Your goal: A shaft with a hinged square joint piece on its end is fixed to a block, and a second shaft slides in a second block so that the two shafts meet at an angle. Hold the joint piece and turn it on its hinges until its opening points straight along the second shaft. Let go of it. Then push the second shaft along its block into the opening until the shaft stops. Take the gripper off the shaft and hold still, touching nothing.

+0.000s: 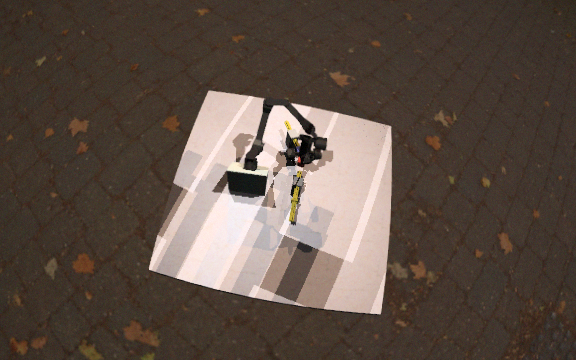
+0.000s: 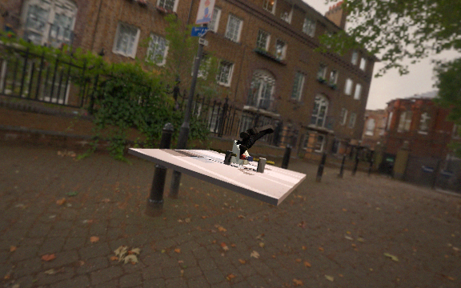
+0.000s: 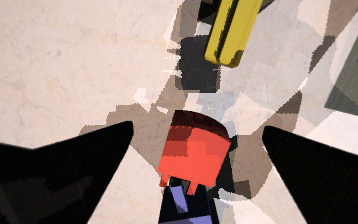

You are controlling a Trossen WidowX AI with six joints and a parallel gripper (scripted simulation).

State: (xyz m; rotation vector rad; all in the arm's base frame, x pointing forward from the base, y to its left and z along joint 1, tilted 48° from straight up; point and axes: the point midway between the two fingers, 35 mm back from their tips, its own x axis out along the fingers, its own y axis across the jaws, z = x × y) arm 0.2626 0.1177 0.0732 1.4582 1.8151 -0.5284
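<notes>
Right now the red square joint piece is 20 mm to the left of my gripper tip and 10 mm below it.
</notes>
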